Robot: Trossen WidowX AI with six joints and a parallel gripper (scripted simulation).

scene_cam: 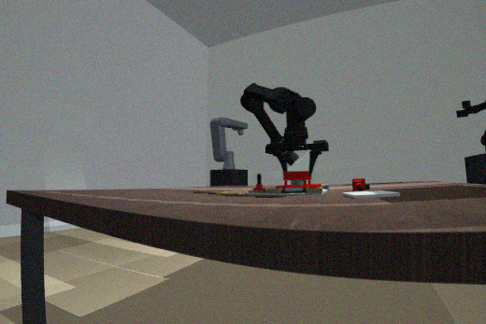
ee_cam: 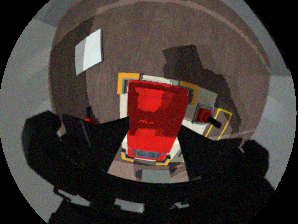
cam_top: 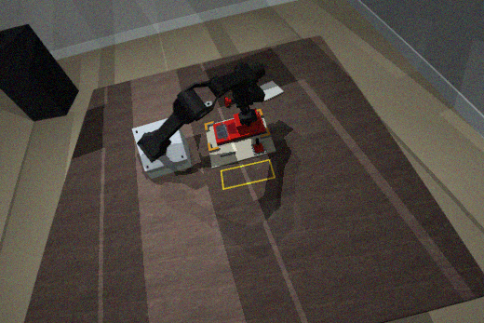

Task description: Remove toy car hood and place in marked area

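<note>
The base plate is 4 cm below my gripper tip, 4 cm behind it and 3 cm to the right of it. From my gripper tip the other things lie so: red hood (right at my gripper tip); dark ring (17 cm to the left, 17 cm behind, 4 cm below); flat white tile (21 cm to the left, 11 cm ahead, 5 cm below).
</note>
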